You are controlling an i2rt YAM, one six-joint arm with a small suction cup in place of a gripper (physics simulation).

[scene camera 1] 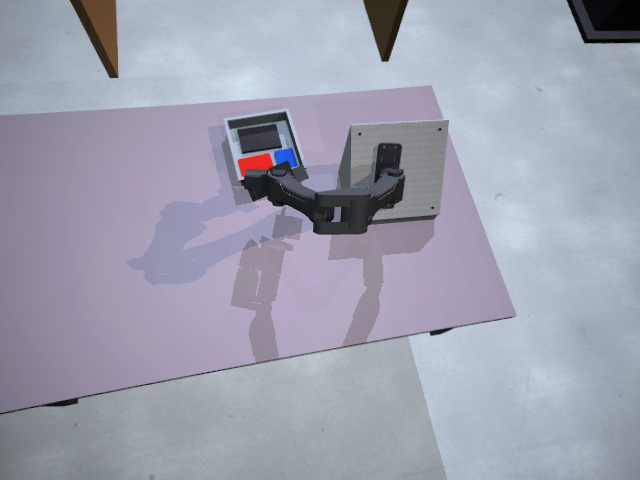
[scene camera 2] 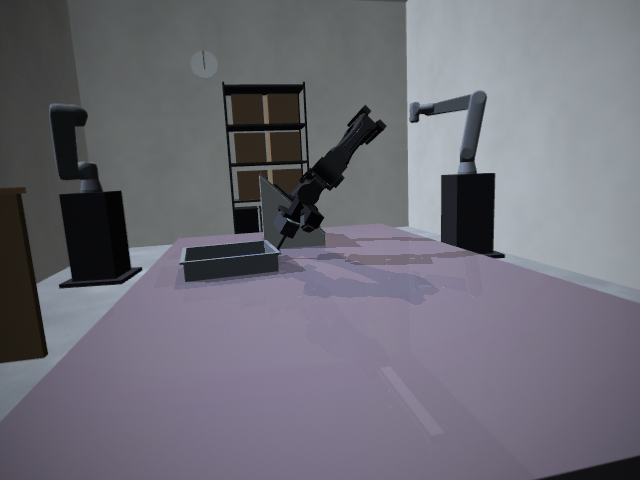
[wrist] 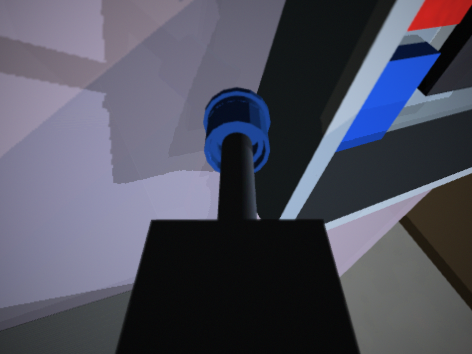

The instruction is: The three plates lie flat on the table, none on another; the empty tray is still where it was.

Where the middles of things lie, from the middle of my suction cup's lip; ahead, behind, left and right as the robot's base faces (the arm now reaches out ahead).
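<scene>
Black plate (scene camera 1: pixel 260 138): 17 cm to the right of my suction cup, 9 cm ahead of it and 1 cm below it. Tray (scene camera 2: pixel 212 261): 12 cm to the right of the suction cup, 8 cm ahead of it, 1 cm above it. The suction cup itself is 1 cm above the blue plate (wrist: pixel 410 63) and 7 cm to the left of it.
</scene>
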